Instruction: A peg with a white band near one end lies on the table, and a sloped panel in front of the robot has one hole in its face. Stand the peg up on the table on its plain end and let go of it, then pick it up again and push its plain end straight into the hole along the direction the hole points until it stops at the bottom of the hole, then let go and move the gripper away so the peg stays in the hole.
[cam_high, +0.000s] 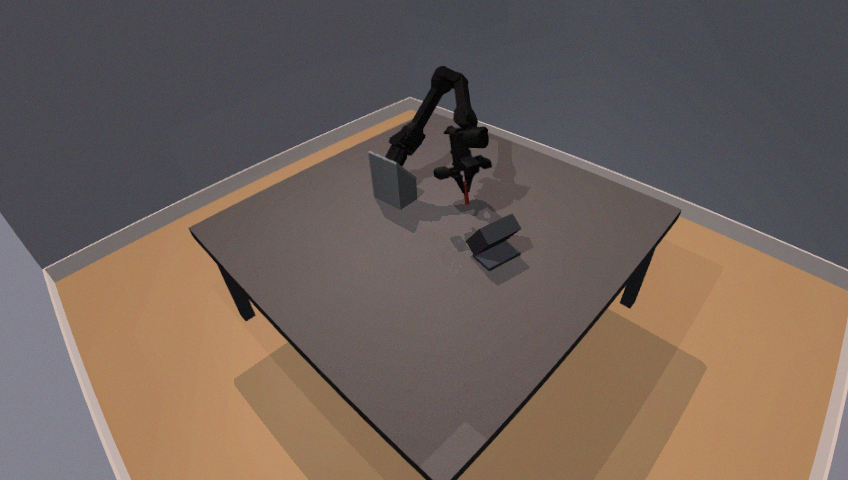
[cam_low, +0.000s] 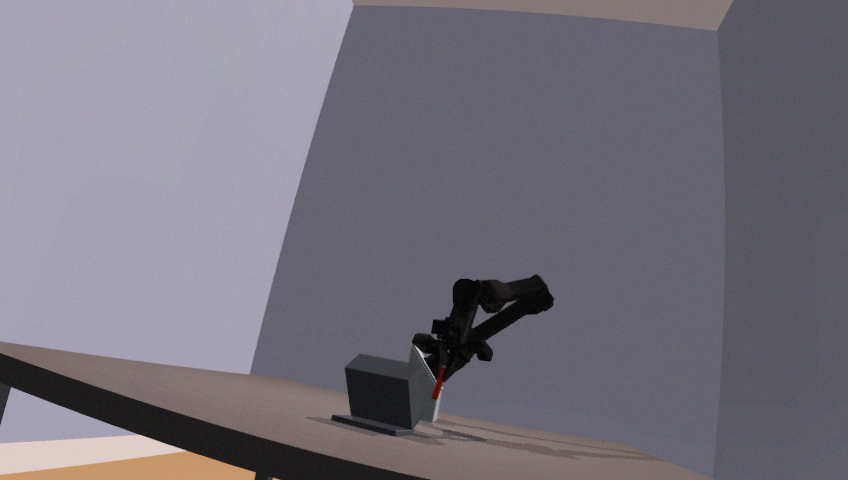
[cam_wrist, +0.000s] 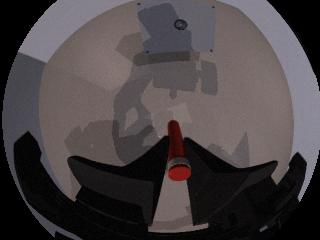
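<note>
The sloped panel lies 170 mm ahead of my gripper tip, 100 mm to the right of it and 40 mm below it. From my gripper tip the other things lie so: flat base plate: 190 mm ahead, 110 mm to the right, 100 mm below; then red peg: 20 mm above, 10 mm behind.
</note>
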